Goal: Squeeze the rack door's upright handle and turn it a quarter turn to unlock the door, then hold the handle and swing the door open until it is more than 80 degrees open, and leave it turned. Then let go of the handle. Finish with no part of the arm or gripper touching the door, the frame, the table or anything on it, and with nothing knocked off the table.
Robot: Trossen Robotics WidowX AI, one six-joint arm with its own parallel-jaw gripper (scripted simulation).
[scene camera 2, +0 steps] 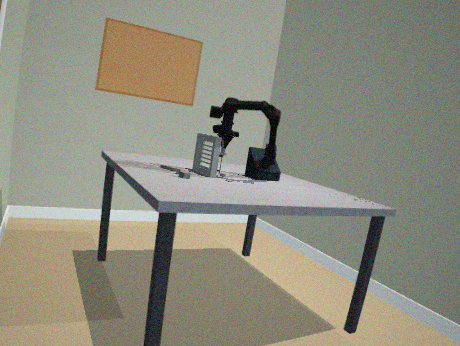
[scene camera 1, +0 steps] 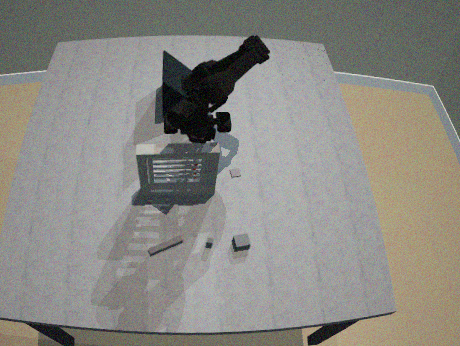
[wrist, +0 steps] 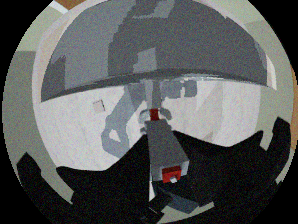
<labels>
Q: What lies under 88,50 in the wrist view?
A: A grey rack.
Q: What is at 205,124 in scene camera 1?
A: The gripper.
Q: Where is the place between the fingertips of the gripper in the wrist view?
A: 159,136
</labels>
